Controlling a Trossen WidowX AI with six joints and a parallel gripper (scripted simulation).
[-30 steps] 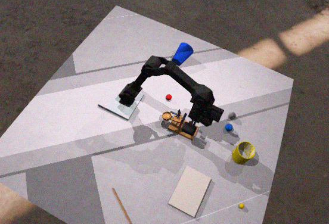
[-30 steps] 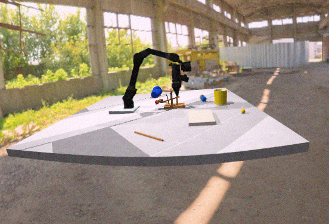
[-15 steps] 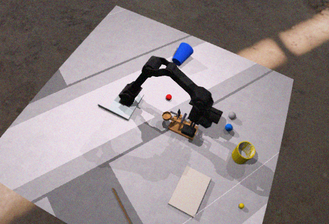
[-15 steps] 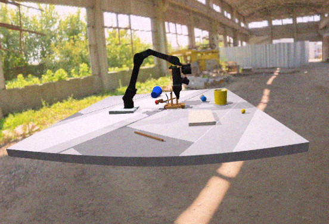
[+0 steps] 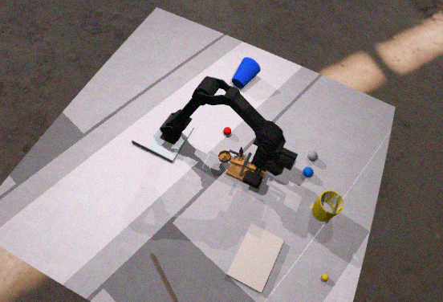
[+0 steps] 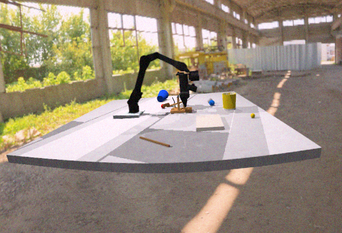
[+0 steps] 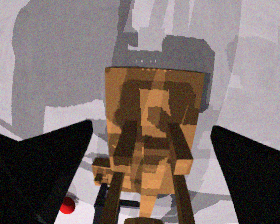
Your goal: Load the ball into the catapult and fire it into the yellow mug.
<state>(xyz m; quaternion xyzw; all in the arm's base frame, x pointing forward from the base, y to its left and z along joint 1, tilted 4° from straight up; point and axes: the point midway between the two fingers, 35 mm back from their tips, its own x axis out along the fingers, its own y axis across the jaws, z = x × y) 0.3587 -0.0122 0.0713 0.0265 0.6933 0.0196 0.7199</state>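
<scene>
My gripper tip is now 170 mm past the red ball, 130 mm to the right of it and 20 mm above it. The rest, counted from my gripper tip: blue ball (190 mm ahead, 110 mm to the left, 20 mm below); then wooden catapult (70 mm behind, 20 mm to the left, 10 mm above); then grey ball (180 mm ahead, 190 mm to the left, 20 mm below).
</scene>
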